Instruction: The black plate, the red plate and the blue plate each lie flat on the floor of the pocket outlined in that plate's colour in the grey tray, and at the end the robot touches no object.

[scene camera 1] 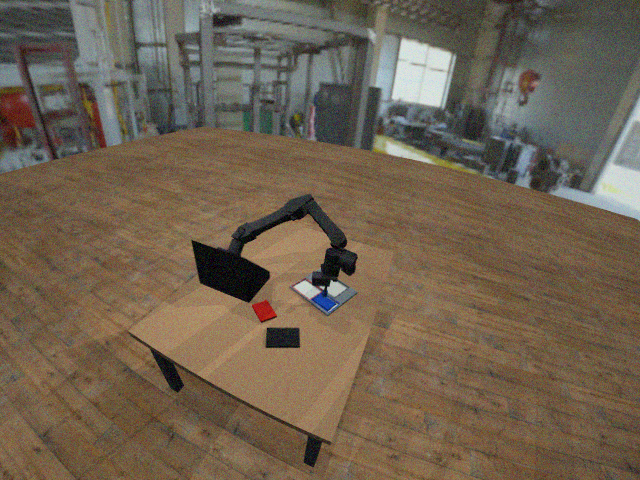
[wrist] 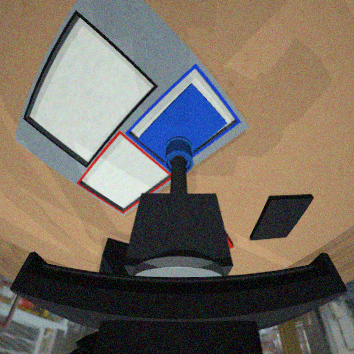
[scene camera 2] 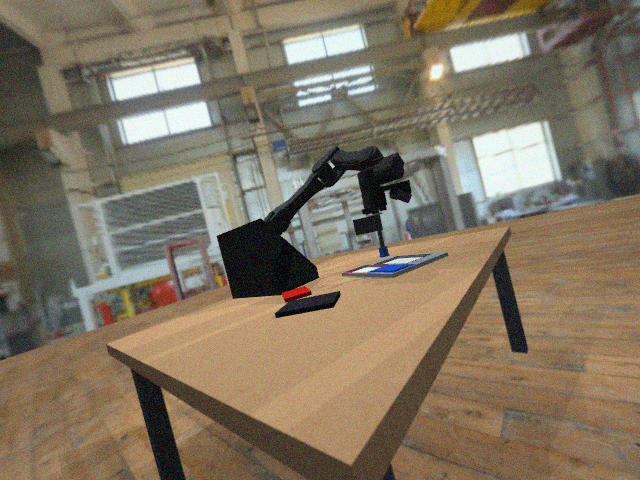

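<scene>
I see a black plate [scene camera 2: 324, 301], and the wrist view shows me the black plate [wrist: 280, 213] as well. There is a blue plate [wrist: 190, 114]. A grey tray [scene camera 1: 339, 292] is here too, and in the wrist view I find the grey tray [wrist: 104, 78] again.
</scene>
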